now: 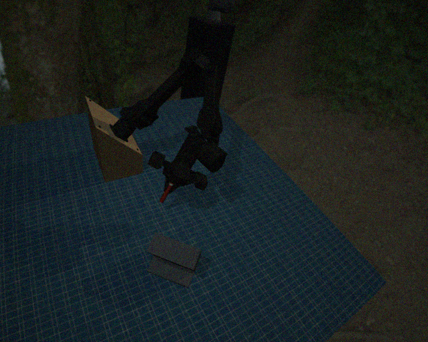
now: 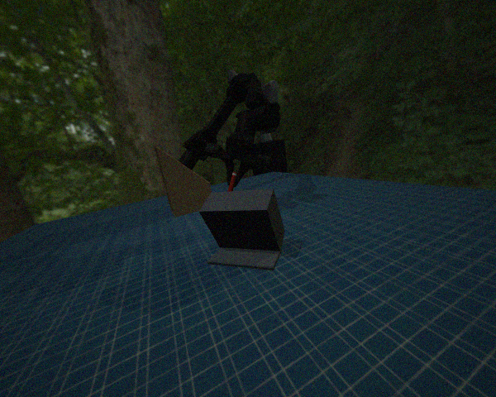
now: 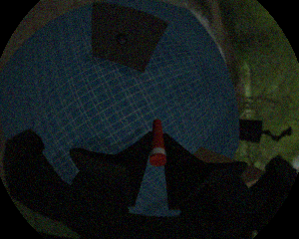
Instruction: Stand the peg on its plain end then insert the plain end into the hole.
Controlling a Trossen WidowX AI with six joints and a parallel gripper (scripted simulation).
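The dark grey sloped panel lies 180 mm ahead of my gripper tip, 70 mm to the right of it and 40 mm below it. Round my gripper tip: red peg (10 mm to the left, 20 mm above).
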